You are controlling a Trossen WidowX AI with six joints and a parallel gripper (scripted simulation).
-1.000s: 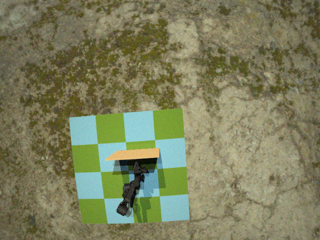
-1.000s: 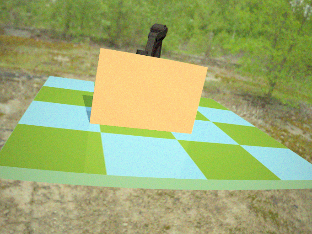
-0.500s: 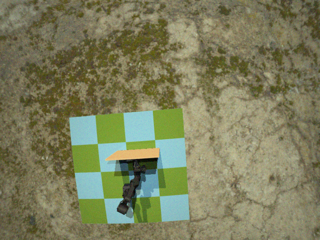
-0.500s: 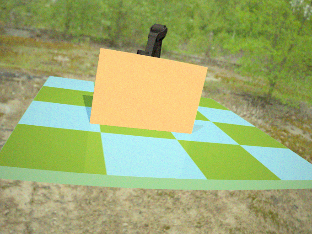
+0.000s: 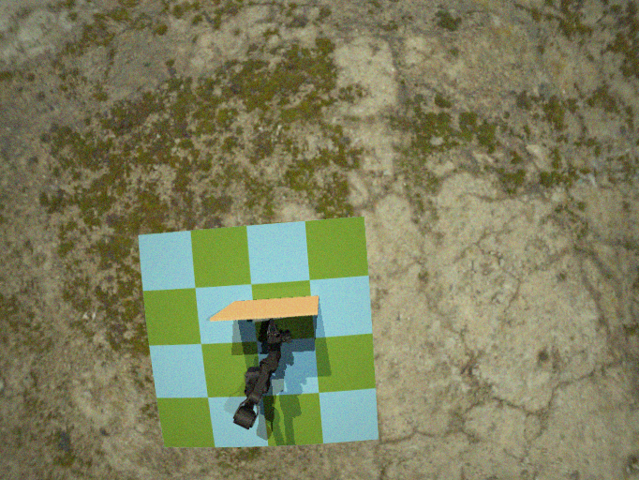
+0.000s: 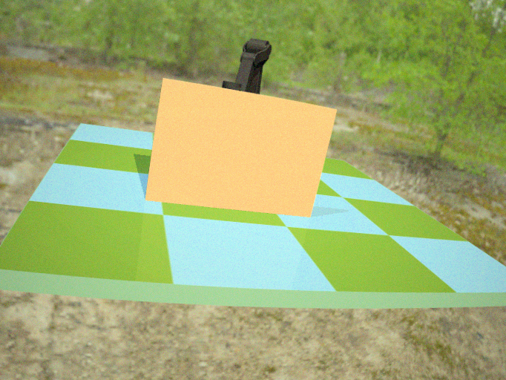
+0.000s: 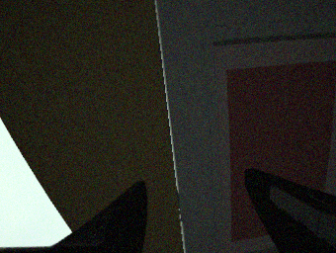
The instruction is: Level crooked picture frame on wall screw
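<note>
My gripper tip is now 1 cm short of the picture frame, 1 cm to the right of it and 5 cm above it. From my gripper tip the other things lie so: orange wall panel (2 cm ahead, 1 cm to the left, 6 cm below).
</note>
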